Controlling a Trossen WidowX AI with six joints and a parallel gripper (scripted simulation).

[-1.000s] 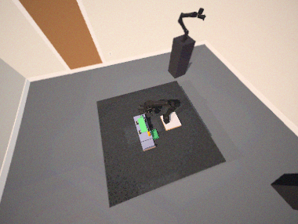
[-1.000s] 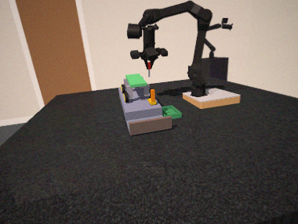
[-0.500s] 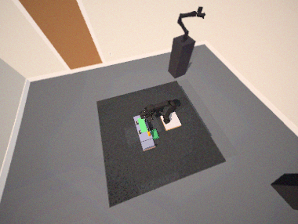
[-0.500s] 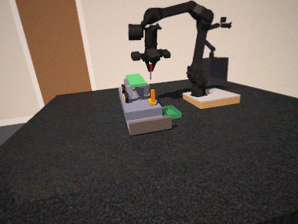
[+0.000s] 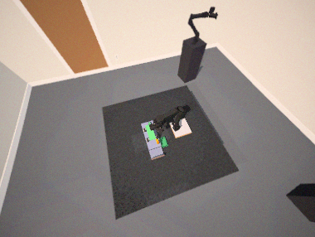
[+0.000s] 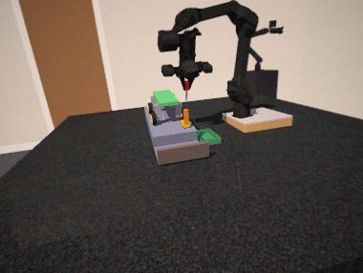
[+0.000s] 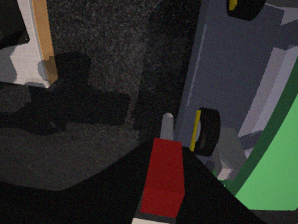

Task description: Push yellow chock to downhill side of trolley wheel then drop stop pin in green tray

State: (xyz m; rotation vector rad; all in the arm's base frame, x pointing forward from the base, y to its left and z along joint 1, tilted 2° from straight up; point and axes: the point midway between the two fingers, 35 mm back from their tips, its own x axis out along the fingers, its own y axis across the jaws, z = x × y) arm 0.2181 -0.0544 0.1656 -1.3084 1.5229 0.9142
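Now: the yellow chock 7 cm ahead of my gripper tip, 12 cm to the left of it and 8 cm below it. The rest, counted from my gripper tip: grey ramp 10 cm ahead, 1 cm to the left, 12 cm below; trolley 10 cm ahead, 1 cm to the left, 5 cm below; red-headed stop pin right at my gripper tip.
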